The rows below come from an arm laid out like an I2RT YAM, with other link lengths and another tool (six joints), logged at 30 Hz.
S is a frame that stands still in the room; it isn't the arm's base.
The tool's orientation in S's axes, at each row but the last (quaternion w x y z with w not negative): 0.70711, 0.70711, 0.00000, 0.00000; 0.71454, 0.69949, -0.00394, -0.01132; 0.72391, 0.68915, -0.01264, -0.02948; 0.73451, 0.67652, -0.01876, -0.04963
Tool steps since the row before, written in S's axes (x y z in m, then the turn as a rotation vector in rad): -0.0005, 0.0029, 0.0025, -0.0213, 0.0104, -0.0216; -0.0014, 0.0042, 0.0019, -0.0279, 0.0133, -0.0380; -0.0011, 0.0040, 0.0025, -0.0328, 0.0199, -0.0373; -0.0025, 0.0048, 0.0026, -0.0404, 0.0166, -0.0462
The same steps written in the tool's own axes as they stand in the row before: -0.0005, 0.0025, -0.0029, -0.0213, -0.0216, -0.0104; -0.0015, 0.0020, -0.0041, -0.0278, -0.0380, -0.0135; -0.0014, 0.0027, -0.0038, -0.0331, -0.0371, -0.0198; -0.0031, 0.0029, -0.0043, -0.0400, -0.0466, -0.0165
